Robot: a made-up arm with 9 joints. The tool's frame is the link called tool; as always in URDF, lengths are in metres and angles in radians. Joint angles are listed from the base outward.
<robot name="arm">
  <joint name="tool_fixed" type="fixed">
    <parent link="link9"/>
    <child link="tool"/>
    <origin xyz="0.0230 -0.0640 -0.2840" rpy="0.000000 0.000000 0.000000"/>
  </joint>
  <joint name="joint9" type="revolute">
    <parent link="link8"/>
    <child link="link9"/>
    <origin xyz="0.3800 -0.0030 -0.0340" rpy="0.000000 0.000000 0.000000"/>
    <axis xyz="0 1 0"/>
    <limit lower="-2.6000" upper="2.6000"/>
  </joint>
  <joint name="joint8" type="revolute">
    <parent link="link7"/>
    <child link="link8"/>
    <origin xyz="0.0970 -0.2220 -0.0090" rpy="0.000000 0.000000 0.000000"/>
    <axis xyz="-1 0 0"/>
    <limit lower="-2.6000" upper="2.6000"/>
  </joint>
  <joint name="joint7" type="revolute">
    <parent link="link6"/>
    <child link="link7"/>
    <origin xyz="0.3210 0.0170 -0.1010" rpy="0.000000 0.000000 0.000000"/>
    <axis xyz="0 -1 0"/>
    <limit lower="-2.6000" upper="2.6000"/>
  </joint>
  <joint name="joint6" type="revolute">
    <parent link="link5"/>
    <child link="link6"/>
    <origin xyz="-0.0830 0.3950 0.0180" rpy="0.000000 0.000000 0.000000"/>
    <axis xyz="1 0 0"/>
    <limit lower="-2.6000" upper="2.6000"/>
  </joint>
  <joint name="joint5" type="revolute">
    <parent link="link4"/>
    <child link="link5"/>
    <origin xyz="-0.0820 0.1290 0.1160" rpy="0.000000 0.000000 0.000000"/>
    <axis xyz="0 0 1"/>
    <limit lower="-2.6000" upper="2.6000"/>
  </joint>
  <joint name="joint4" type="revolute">
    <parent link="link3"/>
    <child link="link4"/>
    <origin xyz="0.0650 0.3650 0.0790" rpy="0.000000 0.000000 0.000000"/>
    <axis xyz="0 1 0"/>
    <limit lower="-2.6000" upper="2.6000"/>
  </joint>
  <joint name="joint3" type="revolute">
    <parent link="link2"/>
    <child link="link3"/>
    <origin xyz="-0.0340 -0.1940 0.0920" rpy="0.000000 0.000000 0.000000"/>
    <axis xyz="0 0 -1"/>
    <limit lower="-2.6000" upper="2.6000"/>
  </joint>
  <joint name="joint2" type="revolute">
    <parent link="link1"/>
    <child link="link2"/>
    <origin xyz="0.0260 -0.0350 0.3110" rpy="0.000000 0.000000 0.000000"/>
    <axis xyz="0 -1 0"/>
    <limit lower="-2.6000" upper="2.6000"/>
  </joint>
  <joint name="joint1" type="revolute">
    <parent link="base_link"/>
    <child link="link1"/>
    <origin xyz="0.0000 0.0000 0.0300" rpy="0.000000 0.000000 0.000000"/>
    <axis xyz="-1 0 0"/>
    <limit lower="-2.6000" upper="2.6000"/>
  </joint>
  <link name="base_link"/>
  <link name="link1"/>
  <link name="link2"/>
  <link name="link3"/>
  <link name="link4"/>
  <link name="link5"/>
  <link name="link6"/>
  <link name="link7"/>
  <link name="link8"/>
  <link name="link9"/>
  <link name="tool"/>
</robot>
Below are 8 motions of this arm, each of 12 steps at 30 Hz.
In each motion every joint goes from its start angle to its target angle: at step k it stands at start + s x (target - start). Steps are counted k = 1, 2, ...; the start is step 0. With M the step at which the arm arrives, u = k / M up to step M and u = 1 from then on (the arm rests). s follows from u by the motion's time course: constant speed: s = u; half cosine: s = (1 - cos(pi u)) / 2; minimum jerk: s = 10 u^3 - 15 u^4 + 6 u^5.
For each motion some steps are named. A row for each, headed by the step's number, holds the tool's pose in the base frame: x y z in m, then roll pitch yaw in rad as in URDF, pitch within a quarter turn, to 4 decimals.
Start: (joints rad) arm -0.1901 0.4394 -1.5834 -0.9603 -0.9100 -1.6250 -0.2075 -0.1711 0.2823
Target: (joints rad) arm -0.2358 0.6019 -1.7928 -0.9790 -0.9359 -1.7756 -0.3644 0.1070 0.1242
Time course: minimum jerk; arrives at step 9
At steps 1, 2, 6, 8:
1: -0.2121 -0.5106 0.7509 -0.3475 -0.5844 0.0308
2: -0.2167 -0.5234 0.7490 -0.3683 -0.6000 0.0297
6: -0.2715 -0.6590 0.7349 -0.6246 -0.7703 0.0474
8: -0.2888 -0.6942 0.7330 -0.7069 -0.8157 0.0638

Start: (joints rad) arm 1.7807 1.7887 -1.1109 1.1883 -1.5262 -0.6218 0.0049 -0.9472 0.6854
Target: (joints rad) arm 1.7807 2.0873 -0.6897 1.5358 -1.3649 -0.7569 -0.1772 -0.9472 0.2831
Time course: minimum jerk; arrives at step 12
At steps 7, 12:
7: 0.0399 0.3466 0.2872 -2.3350 -0.9366 1.4431
12: 0.0506 0.3173 0.3263 -2.4983 -1.0448 1.5998

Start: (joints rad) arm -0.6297 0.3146 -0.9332 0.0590 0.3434 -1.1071 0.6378 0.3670 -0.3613
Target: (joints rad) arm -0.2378 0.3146 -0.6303 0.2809 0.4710 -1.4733 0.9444 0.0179 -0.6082
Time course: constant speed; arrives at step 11
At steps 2, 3, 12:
2: -0.5756 0.4903 1.2193 -2.2003 -0.4036 2.4056
3: -0.5742 0.5620 1.2060 -2.1536 -0.3515 2.4202
12: -0.5532 1.0751 0.9444 -1.6892 -0.0501 2.6250

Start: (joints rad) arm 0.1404 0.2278 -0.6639 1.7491 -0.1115 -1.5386 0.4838 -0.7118 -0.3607
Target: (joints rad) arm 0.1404 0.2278 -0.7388 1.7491 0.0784 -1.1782 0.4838 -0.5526 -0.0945
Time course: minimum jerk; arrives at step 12
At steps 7, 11, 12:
7: -0.2757 0.3647 -0.4322 0.4100 1.1855 1.7897
11: -0.3201 0.3711 -0.4059 0.4896 1.2101 1.8294
12: -0.3208 0.3712 -0.4055 0.4910 1.2105 1.8302

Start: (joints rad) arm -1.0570 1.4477 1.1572 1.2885 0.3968 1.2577 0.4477 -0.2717 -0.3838
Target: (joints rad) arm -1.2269 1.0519 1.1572 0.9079 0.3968 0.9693 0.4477 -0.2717 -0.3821
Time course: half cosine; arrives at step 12
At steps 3, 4, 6, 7, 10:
3: 0.6497 -1.1847 0.7819 -2.4740 0.7165 0.0242
4: 0.6924 -1.1885 0.7299 -2.4969 0.7695 0.0141
6: 0.7882 -1.1870 0.6019 -2.5705 0.8941 -0.0182
7: 0.8336 -1.1806 0.5351 -2.6212 0.9560 -0.0422
10: 0.9289 -1.1517 0.3791 -2.7883 1.0901 -0.1338

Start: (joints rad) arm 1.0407 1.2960 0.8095 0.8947 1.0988 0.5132 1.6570 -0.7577 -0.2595
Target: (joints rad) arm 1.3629 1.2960 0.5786 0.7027 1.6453 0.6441 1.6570 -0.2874 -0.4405
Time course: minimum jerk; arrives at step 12
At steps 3, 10, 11, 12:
3: -0.1832 1.2795 0.6060 -2.7745 -1.3269 -1.7613
10: -0.2792 1.2747 -0.0954 0.4472 -1.2582 1.2883
11: -0.2823 1.2667 -0.1192 0.4353 -1.2370 1.2983
12: -0.2828 1.2653 -0.1231 0.4333 -1.2334 1.2999

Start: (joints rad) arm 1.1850 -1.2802 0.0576 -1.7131 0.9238 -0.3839 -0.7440 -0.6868 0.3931
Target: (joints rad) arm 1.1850 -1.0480 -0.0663 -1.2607 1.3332 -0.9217 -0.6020 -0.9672 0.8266
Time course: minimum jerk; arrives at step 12
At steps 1, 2, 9, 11, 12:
1: 0.3880 0.1734 -0.5197 -1.6521 0.5324 -0.6264
2: 0.3822 0.1836 -0.5168 -1.6650 0.5357 -0.6368
9: 0.1850 0.4975 -0.4399 -2.0918 0.6459 -0.9136
11: 0.1576 0.5343 -0.4290 -2.1498 0.6583 -0.9451
12: 0.1561 0.5362 -0.4284 -2.1529 0.6590 -0.9467

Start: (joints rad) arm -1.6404 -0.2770 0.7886 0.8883 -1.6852 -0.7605 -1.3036 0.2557 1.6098
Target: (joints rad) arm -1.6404 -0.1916 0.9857 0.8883 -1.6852 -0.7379 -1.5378 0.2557 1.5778
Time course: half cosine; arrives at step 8
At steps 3, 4, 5, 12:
3: 0.3124 -0.5754 -0.1221 0.3658 -0.7746 -0.0691
4: 0.3191 -0.5755 -0.1243 0.3235 -0.7037 -0.0555
5: 0.3263 -0.5757 -0.1277 0.2861 -0.6319 -0.0470
12: 0.3387 -0.5762 -0.1359 0.2333 -0.5150 -0.0414

